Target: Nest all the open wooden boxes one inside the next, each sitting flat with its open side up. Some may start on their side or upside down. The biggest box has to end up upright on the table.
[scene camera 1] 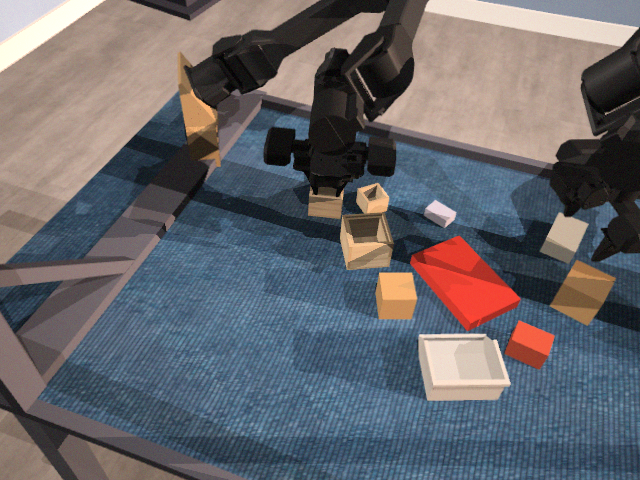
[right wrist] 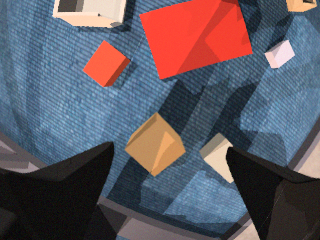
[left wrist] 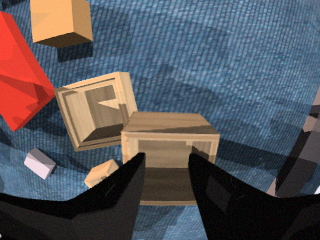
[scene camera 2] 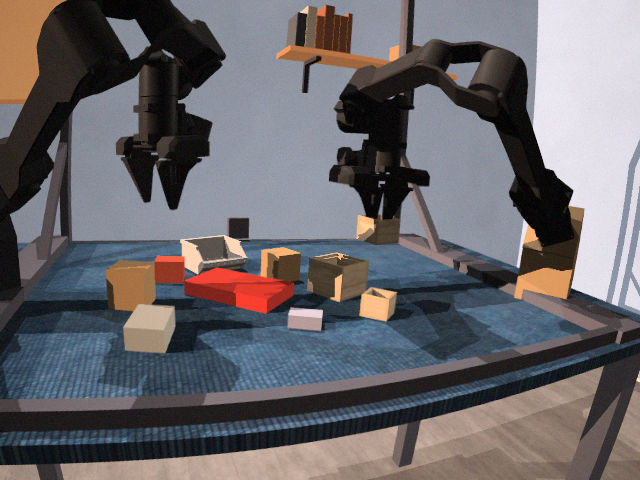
Labels:
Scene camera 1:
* left gripper: 326,194
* right gripper: 580,237
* flat red block: 472,291
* red cube: 530,345
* beige block: 562,241
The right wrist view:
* right gripper: 172,150
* red cube: 105,66
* beige block: 214,152
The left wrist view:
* left gripper: 167,159
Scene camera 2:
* left gripper: 378,226
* right gripper: 159,205
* flat red block: 262,294
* red cube: 168,269
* beige block: 150,327

